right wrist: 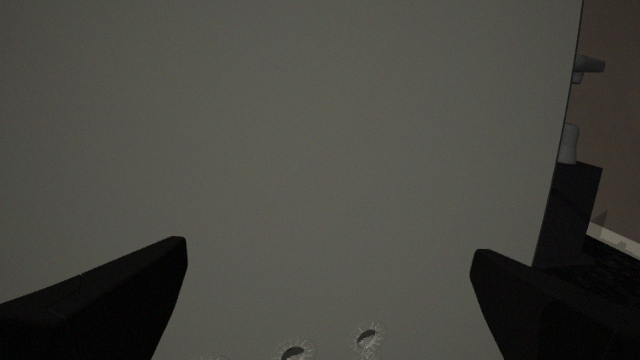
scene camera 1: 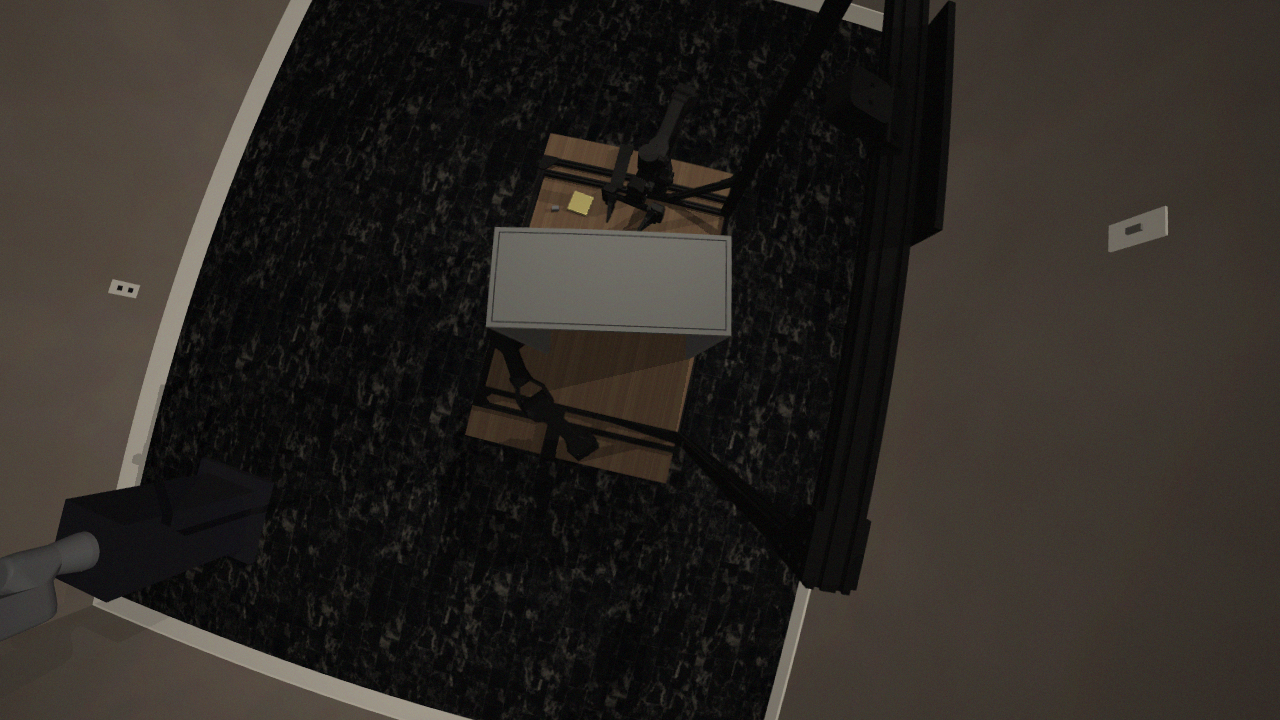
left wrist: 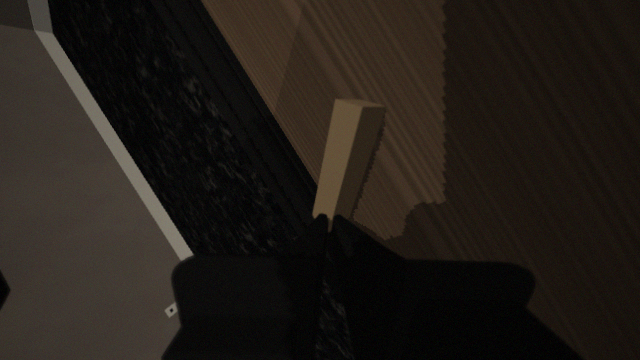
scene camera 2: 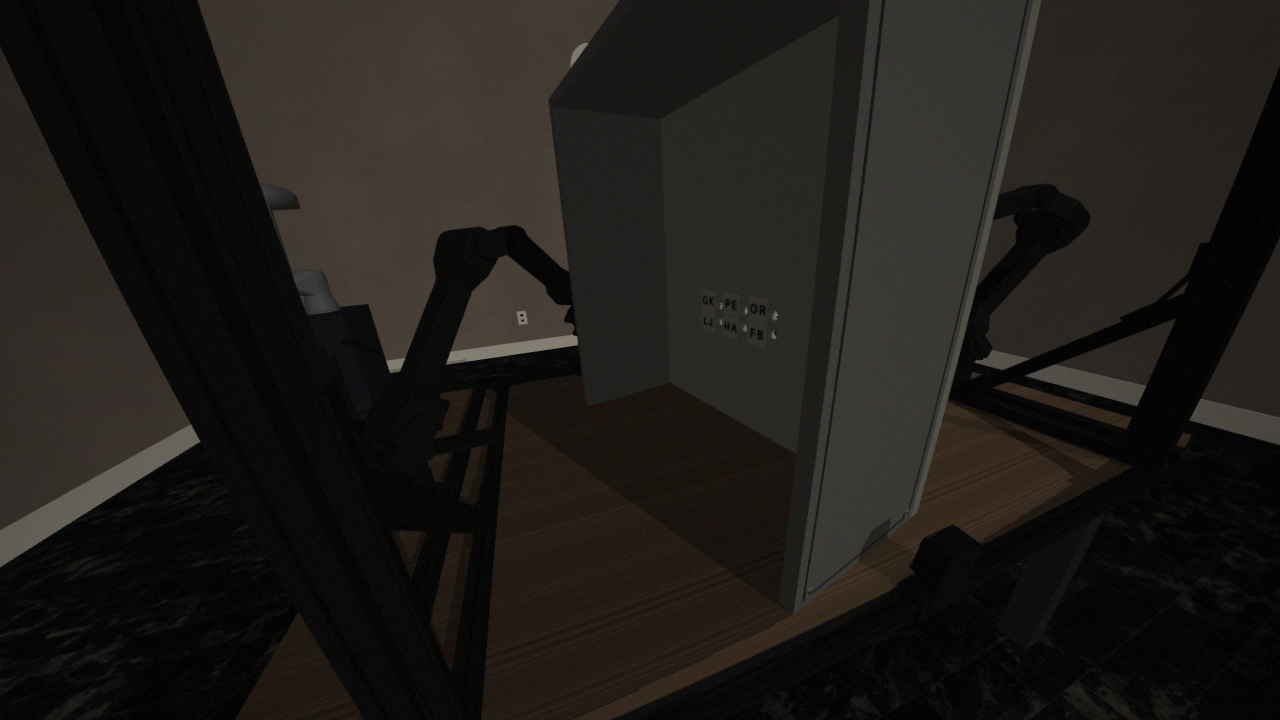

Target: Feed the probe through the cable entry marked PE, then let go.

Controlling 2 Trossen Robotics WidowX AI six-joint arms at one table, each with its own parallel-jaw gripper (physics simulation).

Labels:
my right gripper: right wrist; scene camera 1; not seen in the left wrist view (out of frame)
tan probe: left wrist 354, 126
same spot on my right gripper: (right wrist: 128, 301) = (scene camera 1: 641, 222)

